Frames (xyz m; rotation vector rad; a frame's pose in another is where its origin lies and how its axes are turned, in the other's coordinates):
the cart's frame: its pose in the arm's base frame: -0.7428 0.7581 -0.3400 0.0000 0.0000 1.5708
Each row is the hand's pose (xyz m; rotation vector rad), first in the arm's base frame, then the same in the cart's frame.
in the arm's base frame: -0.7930 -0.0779 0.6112 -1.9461 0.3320 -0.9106
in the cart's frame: -0.8360 0.0502 0.9512 -1.4011 1.9775 -1.7819
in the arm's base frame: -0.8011 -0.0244 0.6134 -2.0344 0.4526 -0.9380
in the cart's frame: -0.7825 0.0583 0.9534 -1.3731 2.1588 -1.7194
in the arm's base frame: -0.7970 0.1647 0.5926 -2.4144 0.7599 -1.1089
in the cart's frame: -0.5934 0.0542 0.9326 1.1974 -2.2974 1.1853
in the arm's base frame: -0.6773 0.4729 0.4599 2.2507 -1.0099 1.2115
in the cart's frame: -0.2852 -0.0655 0.7999 0.7763 -2.0399 0.4154
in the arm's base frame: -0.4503 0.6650 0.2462 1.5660 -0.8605 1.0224
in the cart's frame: -0.0931 -0.2925 0.5862 0.4689 -1.6127 -0.1434
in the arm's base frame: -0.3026 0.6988 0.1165 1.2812 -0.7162 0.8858
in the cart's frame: -0.0593 -0.4402 0.4565 0.3866 -1.3667 -0.4096
